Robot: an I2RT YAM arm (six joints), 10 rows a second.
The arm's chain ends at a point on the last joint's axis. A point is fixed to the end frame.
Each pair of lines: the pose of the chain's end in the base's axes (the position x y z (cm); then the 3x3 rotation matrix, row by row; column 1 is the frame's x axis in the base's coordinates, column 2 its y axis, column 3 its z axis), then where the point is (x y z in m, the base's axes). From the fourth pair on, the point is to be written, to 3 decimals.
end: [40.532 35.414 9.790], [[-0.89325 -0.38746 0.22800], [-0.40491 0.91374 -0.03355], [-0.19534 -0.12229 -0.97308]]
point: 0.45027 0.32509 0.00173
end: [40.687 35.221 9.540], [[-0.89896 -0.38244 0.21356], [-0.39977 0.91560 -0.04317], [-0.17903 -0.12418 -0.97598]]
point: 0.45020 0.32204 -0.00117
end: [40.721 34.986 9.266], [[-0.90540 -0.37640 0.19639], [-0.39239 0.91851 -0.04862], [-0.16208 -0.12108 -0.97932]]
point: 0.44860 0.31896 -0.00452
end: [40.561 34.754 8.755], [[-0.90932 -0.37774 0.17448], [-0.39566 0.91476 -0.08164], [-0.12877 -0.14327 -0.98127]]
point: 0.445 0.313 -0.009
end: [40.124 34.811 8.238], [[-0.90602 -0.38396 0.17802], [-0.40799 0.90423 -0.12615], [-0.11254 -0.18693 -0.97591]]
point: 0.441 0.310 -0.013
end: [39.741 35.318 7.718], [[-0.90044 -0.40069 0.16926], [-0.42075 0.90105 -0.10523], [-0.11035 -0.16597 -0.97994]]
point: 0.437 0.317 -0.019
